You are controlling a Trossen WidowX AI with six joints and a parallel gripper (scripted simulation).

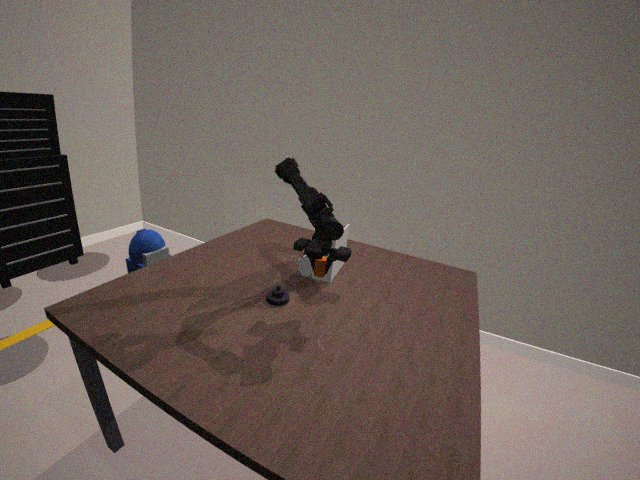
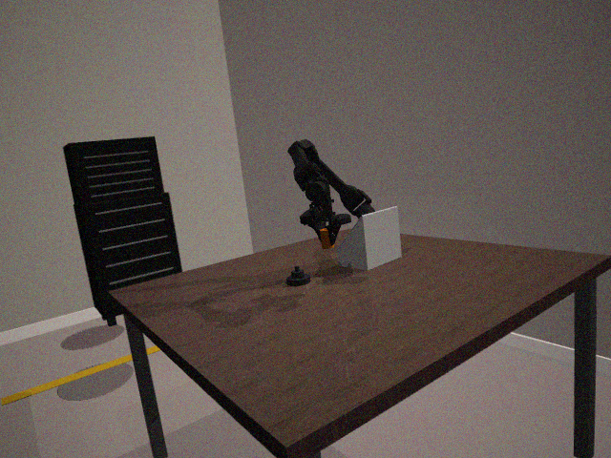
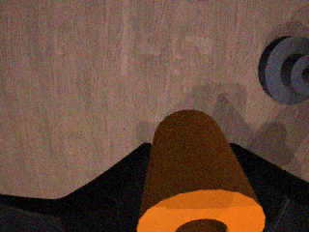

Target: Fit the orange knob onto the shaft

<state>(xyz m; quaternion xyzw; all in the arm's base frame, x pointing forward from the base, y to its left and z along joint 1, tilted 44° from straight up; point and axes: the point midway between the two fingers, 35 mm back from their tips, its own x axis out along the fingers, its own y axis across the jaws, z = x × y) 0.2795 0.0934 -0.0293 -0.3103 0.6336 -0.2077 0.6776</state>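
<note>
Right now my gripper tip is 140 mm to the left of the round dark pedestal, 110 mm above it and 40 mm short of it. From my gripper tip the other things lie so: orange knob: 20 mm above.
</note>
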